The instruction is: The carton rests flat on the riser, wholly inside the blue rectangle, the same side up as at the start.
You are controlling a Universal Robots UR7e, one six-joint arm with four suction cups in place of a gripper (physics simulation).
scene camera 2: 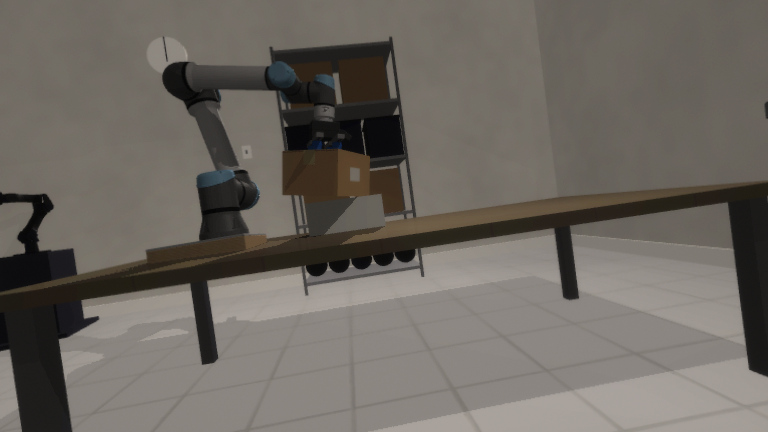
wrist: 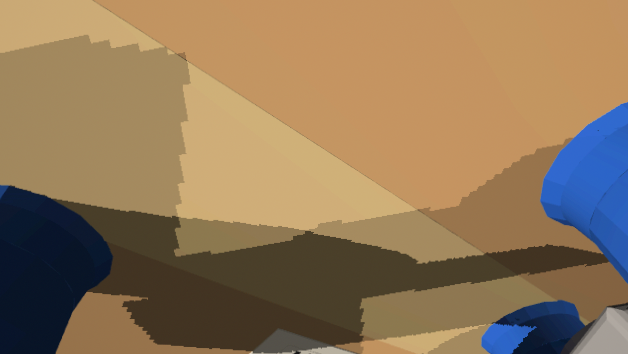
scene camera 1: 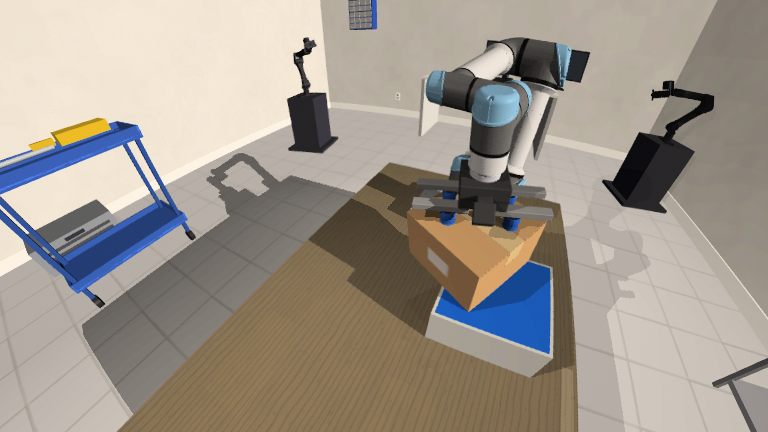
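Observation:
My gripper (scene camera 1: 479,210) (scene camera 2: 325,144) has its blue suction cups on the top of the brown carton (scene camera 1: 456,274) (scene camera 2: 311,174) (wrist: 350,100) and holds it level, tape side up. The carton hangs low over the back left part of the pale grey riser (scene camera 1: 486,343) (scene camera 2: 354,214). It is turned at an angle to the blue rectangle (scene camera 1: 515,322) and reaches past its back left edges in scene camera 1. Its near corner is over the blue. The gap beneath looks small; its size is hard to tell. Part of the rectangle is hidden under the carton.
The riser stands on the wooden table (scene camera 1: 268,349) (scene camera 2: 537,209) near its right edge in scene camera 1. The arm's base is behind the carton. A blue cart (scene camera 1: 123,247) and black pedestals (scene camera 1: 309,120) (scene camera 1: 649,171) stand on the floor. A shelf rack (scene camera 2: 332,52) is at the wall.

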